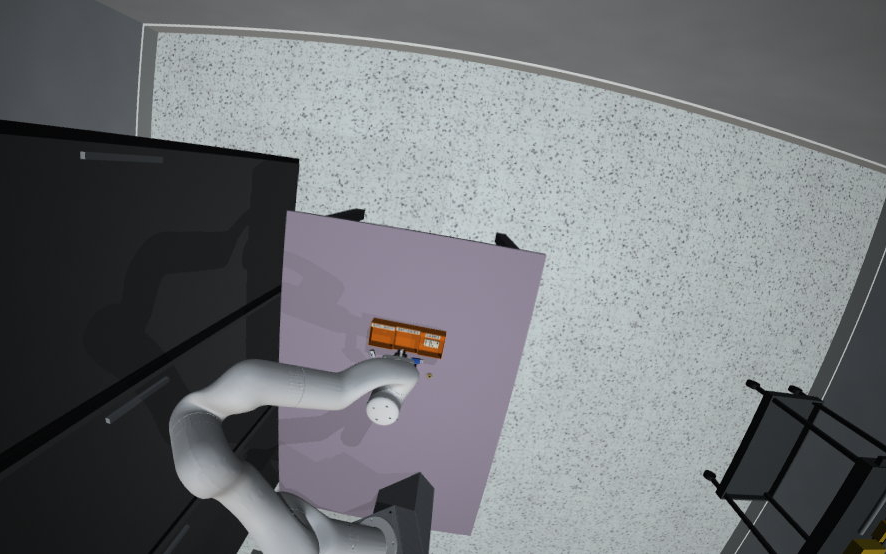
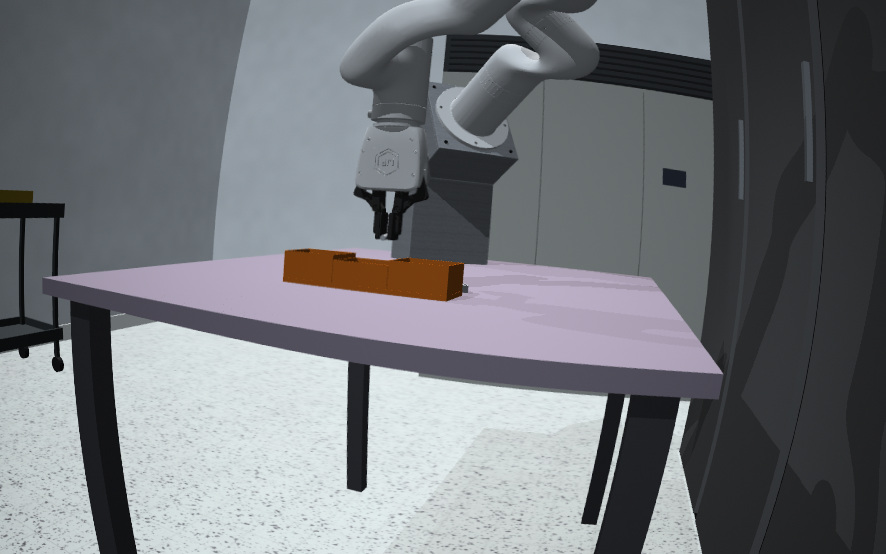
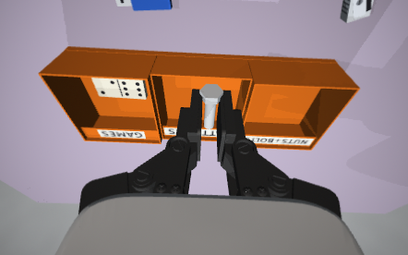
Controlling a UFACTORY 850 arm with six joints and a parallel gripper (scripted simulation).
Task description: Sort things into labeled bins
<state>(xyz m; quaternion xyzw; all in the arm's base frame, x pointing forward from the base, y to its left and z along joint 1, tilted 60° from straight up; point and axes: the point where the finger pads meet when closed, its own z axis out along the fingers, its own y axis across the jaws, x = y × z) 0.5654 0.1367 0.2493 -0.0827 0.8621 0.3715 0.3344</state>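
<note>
Right now the brass nut is 14 cm to the right of my hand, 9 cm below it and 4 cm behind it. From my hand the other things lie so: grey bolt (2 cm below, 1 cm behind); then orange bins (7 cm below, 4 cm ahead, 1 cm to the left); then blue USB stick (9 cm below, 7 cm to the right, 2 cm behind).
</note>
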